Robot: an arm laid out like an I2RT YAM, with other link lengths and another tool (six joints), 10 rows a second.
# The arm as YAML. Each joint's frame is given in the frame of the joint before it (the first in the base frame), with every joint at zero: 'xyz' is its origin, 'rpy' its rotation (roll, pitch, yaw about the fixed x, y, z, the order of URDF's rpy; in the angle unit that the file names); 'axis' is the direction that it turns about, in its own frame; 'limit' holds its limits. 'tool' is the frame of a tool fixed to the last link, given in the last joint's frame.
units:
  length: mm
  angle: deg
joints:
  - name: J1
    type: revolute
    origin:
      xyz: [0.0, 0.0, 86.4]
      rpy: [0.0, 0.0, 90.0]
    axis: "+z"
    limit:
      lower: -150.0
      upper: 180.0
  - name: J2
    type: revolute
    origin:
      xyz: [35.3, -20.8, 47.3]
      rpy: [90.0, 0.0, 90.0]
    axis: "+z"
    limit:
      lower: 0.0
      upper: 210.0
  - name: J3
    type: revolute
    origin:
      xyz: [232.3, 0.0, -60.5]
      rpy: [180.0, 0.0, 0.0]
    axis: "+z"
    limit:
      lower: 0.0
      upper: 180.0
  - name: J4
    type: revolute
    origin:
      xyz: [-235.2, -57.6, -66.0]
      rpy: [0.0, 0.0, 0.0]
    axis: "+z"
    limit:
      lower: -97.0
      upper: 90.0
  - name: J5
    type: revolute
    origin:
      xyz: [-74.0, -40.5, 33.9]
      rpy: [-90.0, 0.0, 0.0]
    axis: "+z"
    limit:
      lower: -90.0
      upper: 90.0
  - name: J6
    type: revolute
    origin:
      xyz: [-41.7, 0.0, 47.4]
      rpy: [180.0, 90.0, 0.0]
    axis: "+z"
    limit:
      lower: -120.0
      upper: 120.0
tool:
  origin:
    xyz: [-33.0, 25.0, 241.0]
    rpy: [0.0, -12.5, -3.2]
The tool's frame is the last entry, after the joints.
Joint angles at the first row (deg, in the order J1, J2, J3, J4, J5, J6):
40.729, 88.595, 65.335, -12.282, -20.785, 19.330
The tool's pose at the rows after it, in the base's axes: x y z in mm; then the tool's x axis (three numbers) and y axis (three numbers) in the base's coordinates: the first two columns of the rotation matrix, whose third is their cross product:
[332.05 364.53 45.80 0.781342 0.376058 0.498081 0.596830 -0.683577 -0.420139]
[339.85 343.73 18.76 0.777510 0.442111 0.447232 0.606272 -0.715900 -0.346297]
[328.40 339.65 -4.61 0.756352 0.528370 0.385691 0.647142 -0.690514 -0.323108]
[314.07 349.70 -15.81 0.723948 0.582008 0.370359 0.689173 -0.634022 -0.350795]
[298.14 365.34 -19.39 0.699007 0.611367 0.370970 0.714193 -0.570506 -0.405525]
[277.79 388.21 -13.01 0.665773 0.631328 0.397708 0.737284 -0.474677 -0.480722]
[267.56 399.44 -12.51 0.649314 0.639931 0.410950 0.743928 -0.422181 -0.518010]
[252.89 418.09 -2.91 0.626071 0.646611 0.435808 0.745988 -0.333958 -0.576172]
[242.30 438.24 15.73 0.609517 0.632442 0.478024 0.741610 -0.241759 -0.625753]
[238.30 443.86 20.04 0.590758 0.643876 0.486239 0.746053 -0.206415 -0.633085]
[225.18 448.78 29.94 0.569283 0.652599 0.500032 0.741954 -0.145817 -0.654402]
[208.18 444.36 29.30 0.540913 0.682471 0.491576 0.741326 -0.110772 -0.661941]
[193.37 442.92 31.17 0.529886 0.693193 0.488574 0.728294 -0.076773 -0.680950]
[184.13 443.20 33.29 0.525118 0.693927 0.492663 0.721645 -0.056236 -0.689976]
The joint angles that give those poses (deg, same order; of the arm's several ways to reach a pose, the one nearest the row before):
36.917, 91.163, 64.460, -15.680, -20.167, 18.594
35.950, 95.458, 68.063, -20.765, -18.059, 13.481
35.947, 99.833, 71.304, -25.177, -19.397, 8.693
35.953, 102.238, 71.719, -25.244, -23.255, 5.716
35.948, 104.025, 71.719, -24.243, -28.200, 4.378
35.958, 105.206, 71.123, -21.845, -35.198, 3.535
35.947, 106.529, 70.791, -20.007, -38.877, 3.122
35.953, 108.558, 71.707, -18.220, -44.901, 2.945
36.025, 109.748, 72.100, -14.408, -50.812, 4.569
36.186, 111.154, 74.199, -15.726, -52.622, 3.306
36.277, 111.580, 74.888, -16.477, -56.176, 2.203
36.635, 111.622, 75.389, -20.581, -57.794, -1.401
36.870, 111.501, 74.603, -21.542, -59.937, -2.585
37.208, 110.834, 73.113, -20.529, -61.089, -2.352

